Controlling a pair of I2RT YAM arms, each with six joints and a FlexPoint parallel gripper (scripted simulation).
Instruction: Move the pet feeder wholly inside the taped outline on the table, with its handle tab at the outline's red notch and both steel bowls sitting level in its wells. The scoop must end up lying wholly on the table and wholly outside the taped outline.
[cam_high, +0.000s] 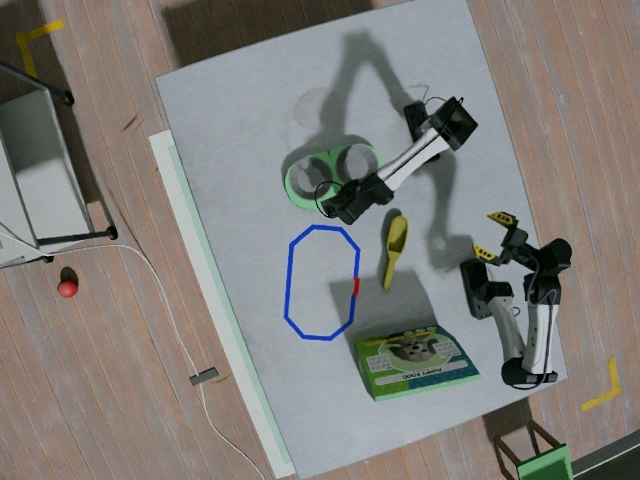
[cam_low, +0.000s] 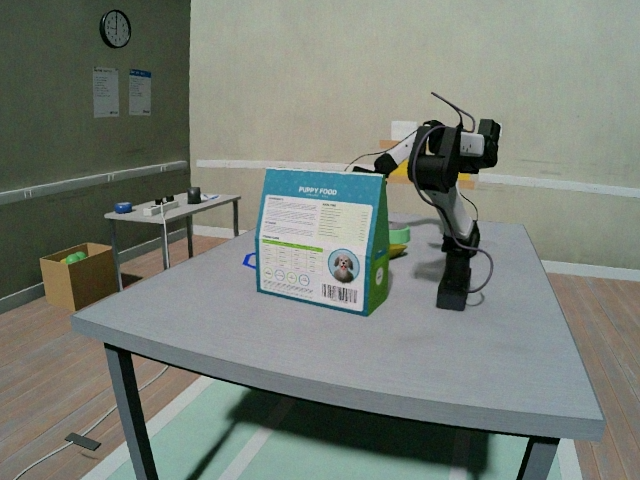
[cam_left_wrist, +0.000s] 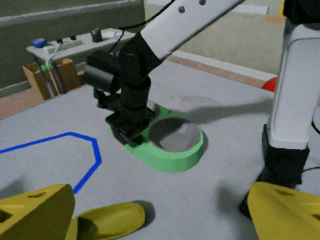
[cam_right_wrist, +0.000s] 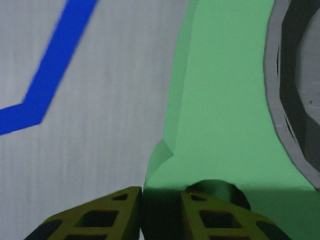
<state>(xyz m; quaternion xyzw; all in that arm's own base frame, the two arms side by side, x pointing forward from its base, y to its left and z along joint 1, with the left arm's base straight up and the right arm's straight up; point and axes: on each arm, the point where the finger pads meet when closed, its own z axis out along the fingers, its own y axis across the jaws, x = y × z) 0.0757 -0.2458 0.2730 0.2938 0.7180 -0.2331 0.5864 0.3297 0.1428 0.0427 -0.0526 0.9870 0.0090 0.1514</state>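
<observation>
My right hand is 10 mm past the green pet feeder, 80 mm to the left of it and 30 mm above it. The rest, counted from my right hand: yellow scoop 110 mm behind, 190 mm to the left, 20 mm below; then puppy food bag 10 mm behind, 540 mm to the left, 100 mm above; then blue taped outline 150 mm ahead, 230 mm to the left, 40 mm below.
</observation>
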